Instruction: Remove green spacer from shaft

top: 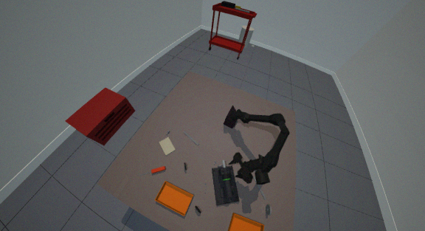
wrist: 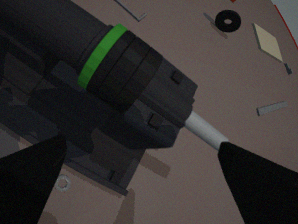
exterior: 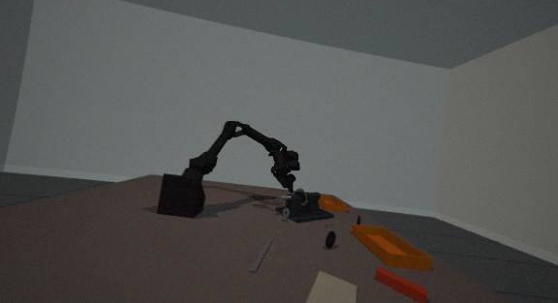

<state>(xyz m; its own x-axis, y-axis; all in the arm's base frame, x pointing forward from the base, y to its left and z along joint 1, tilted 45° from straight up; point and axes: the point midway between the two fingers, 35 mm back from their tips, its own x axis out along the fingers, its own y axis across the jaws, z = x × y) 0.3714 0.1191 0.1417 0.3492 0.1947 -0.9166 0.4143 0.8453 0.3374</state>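
My gripper tip is 20 mm short of the pale grey shaft, 30 mm to the left of it and 20 mm above it. Also, from my gripper tip: green spacer: 60 mm ahead, 20 mm below; beige card: 70 mm ahead, 480 mm to the right, 90 mm below.
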